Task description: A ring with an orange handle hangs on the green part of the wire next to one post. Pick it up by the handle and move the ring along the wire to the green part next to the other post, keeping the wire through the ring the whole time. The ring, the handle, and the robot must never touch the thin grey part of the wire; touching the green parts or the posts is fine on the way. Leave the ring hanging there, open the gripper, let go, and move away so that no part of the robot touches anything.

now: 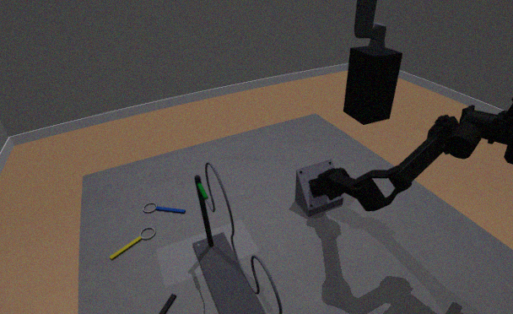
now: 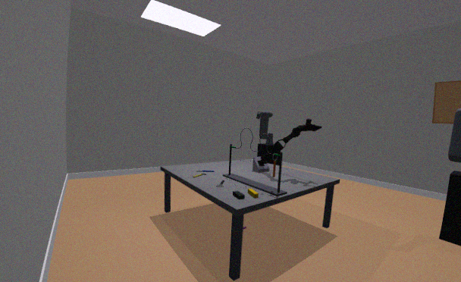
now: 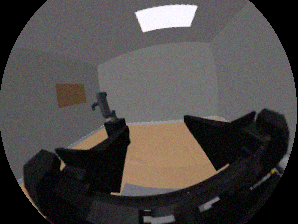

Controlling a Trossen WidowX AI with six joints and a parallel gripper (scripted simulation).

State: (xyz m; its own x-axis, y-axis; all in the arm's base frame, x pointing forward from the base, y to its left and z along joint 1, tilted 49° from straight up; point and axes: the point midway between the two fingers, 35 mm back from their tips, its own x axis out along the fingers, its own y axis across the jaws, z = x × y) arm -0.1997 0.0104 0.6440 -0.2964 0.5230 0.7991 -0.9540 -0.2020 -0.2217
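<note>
The orange-handled ring is 61 cm ahead of my gripper tip, 4 cm to the left of it and 28 cm below it. Also, from my gripper tip: yellow-handled ring 88 cm ahead, 61 cm to the right, 49 cm below; black block 90 cm ahead, 1 cm to the left, 48 cm below; yellow block 79 cm ahead, 3 cm to the left, 48 cm below.
</note>
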